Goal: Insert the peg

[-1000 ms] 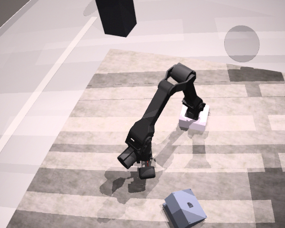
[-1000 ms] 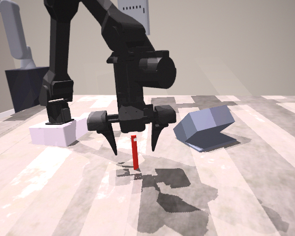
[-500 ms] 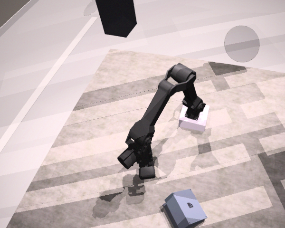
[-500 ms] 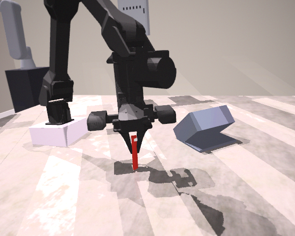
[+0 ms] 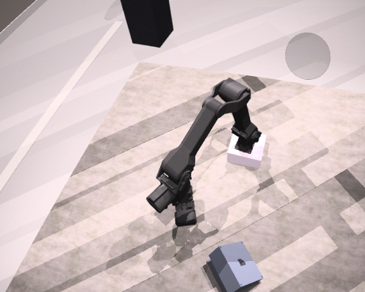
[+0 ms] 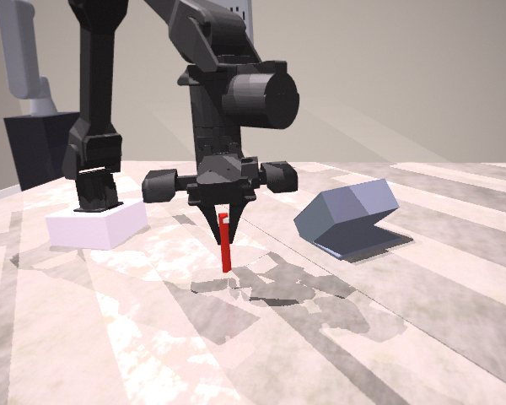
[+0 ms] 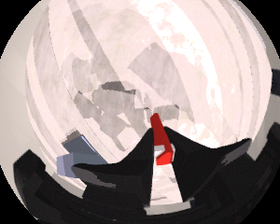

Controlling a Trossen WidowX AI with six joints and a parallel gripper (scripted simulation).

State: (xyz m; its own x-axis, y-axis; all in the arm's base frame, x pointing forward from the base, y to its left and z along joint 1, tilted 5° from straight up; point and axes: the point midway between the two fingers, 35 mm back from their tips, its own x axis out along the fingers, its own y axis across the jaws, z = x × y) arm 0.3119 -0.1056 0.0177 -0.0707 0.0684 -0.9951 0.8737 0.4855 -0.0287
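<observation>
The grey-blue sloped panel is 120 mm ahead of my gripper tip, 210 mm to the left of it and 20 mm below it. From my gripper tip the other things lie so: red peg (20 mm above).
</observation>
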